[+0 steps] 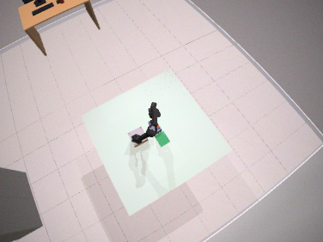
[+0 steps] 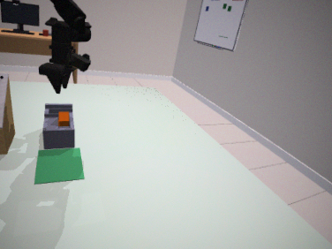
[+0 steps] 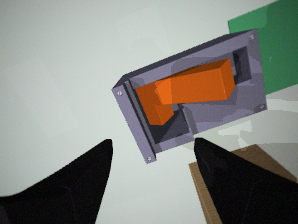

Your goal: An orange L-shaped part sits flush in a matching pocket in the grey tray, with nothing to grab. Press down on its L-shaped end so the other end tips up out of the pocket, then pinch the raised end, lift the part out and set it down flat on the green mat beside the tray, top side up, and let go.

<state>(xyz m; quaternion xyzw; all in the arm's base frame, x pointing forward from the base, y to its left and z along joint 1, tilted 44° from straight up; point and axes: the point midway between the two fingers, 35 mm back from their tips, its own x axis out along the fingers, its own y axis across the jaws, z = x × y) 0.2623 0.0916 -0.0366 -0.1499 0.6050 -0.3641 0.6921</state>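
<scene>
The orange L-shaped part lies 10 mm behind my gripper tip, 30 mm to the right of it and 100 mm below it. From my gripper tip the other things lie so: green mat: 210 mm to the right, 160 mm below.
</scene>
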